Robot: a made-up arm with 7 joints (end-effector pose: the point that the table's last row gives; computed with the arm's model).
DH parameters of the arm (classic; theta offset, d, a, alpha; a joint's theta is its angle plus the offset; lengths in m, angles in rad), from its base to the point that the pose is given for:
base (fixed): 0 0.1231 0 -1.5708
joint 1: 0.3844 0 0.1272 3.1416
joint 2: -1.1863 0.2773 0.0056 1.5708
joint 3: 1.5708 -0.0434 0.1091 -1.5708
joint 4: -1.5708 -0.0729 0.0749 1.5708
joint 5: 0 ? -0.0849 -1.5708
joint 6: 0 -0.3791 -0.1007 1.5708
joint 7: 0 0.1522 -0.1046 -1.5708
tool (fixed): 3.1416 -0.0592 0 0
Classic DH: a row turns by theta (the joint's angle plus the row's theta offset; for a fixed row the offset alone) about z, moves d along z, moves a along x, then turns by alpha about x.
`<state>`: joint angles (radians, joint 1 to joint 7).
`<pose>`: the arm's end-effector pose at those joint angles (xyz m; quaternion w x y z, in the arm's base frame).
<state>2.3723 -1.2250 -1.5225 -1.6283 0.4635 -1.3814 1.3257</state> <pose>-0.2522 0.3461 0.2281 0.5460 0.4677 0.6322 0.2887</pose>
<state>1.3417 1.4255 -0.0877 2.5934 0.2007 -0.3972 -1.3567</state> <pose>-0.2149 -0.4724 -0.4634 0.3228 0.4619 -0.3249 0.7595</pose>
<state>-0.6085 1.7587 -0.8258 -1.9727 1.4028 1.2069 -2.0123</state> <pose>-0.2049 -0.1600 0.5055 0.1423 -0.9086 0.3777 0.1076</pose>
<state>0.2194 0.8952 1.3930 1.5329 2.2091 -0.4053 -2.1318</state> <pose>-0.3981 -0.4727 0.2721 0.5044 -0.6969 0.2685 0.4334</pose>
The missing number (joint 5, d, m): 0.1791
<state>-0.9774 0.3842 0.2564 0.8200 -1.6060 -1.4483 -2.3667</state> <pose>-0.0174 -0.1235 0.2924 0.5287 -0.4089 0.6117 0.4232</pose>
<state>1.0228 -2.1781 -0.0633 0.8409 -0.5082 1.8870 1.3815</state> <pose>0.0876 -0.1535 0.5355 0.0524 0.6686 0.3157 0.6712</pose>
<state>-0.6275 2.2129 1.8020 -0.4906 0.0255 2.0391 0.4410</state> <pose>0.1739 -0.8607 0.2403 0.6774 -0.3913 -0.2229 -0.5817</pose>
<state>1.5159 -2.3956 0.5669 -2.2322 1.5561 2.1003 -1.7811</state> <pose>-0.3571 -0.2356 0.2898 0.7514 -0.3246 0.5497 -0.1667</pose>
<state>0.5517 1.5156 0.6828 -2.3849 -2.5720 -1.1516 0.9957</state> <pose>-0.2390 -0.1153 0.4386 0.2246 0.2832 0.8337 0.4176</pose>
